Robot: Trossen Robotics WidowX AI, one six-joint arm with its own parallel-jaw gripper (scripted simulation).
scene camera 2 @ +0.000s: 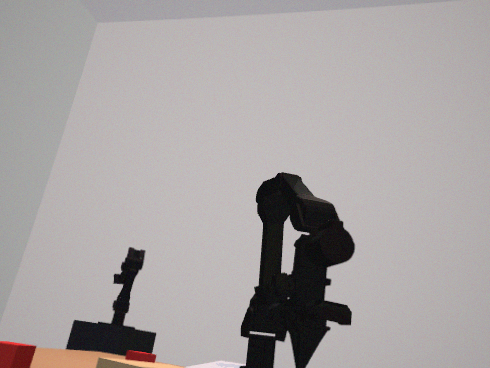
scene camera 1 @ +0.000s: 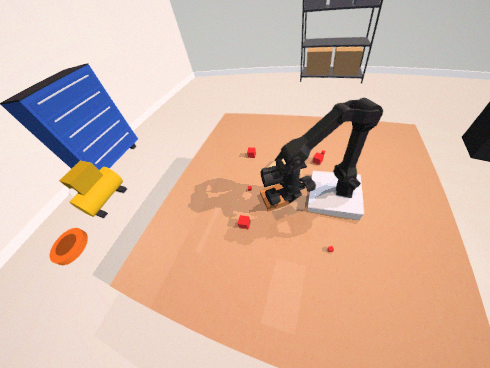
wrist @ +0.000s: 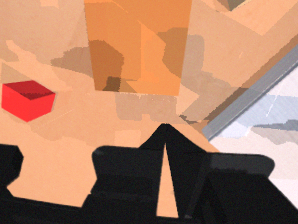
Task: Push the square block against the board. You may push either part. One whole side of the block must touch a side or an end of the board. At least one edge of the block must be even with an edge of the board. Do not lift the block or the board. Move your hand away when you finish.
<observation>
My gripper (scene camera 1: 289, 202) is shut, holding nothing. Further things: a red cube (wrist: 32, 100).
My gripper is seen too in the wrist view (wrist: 164, 127).
</observation>
